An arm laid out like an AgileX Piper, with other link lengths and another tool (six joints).
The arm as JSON. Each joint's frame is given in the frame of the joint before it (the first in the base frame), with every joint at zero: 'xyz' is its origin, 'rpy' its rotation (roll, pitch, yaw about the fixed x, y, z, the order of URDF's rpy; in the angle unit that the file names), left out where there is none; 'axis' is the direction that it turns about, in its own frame. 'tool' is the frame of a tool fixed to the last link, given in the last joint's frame.
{
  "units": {
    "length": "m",
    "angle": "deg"
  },
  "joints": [
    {
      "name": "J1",
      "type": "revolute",
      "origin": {
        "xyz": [
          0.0,
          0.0,
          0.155
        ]
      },
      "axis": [
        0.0,
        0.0,
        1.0
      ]
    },
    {
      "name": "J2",
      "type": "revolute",
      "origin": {
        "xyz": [
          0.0,
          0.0,
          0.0
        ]
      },
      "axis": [
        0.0,
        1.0,
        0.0
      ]
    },
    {
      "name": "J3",
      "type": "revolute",
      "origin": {
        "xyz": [
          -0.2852,
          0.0,
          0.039
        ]
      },
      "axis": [
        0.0,
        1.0,
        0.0
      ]
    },
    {
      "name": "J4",
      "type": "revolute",
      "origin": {
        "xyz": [
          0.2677,
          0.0,
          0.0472
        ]
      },
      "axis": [
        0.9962,
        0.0,
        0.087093
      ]
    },
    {
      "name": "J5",
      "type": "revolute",
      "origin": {
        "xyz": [
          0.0,
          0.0,
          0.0
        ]
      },
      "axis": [
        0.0,
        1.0,
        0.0
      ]
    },
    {
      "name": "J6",
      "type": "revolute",
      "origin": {
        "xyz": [
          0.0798,
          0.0,
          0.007
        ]
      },
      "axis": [
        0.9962,
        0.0,
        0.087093
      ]
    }
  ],
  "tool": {
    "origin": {
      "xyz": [
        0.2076,
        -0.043,
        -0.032
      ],
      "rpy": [
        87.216,
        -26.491,
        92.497
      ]
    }
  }
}
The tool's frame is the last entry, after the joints.
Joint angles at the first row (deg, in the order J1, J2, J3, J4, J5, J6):
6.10 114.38 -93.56 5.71 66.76 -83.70
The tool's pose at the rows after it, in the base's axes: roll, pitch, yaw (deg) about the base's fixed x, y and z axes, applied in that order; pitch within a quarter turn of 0, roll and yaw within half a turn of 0; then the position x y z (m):
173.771 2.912 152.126 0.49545 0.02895 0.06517
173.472 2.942 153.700 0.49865 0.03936 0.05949
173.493 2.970 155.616 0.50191 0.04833 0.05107
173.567 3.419 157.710 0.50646 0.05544 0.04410
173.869 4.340 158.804 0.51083 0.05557 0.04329
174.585 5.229 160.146 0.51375 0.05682 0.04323
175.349 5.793 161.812 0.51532 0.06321 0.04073
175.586 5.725 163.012 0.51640 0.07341 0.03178
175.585 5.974 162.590 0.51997 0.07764 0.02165
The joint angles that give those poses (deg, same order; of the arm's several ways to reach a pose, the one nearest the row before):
6.37 114.90 -94.09 6.34 66.82 -84.71
7.29 115.72 -94.15 6.73 65.95 -85.60
8.11 116.86 -94.15 6.91 64.94 -86.88
8.78 117.86 -94.15 6.86 63.75 -88.43
8.98 118.13 -94.15 6.23 62.92 -89.20
9.53 118.28 -94.15 5.20 62.39 -89.66
10.62 118.70 -94.15 4.25 61.86 -89.90
11.79 119.85 -94.15 4.10 60.87 -89.92
12.39 121.23 -94.15 3.85 59.22 -88.90

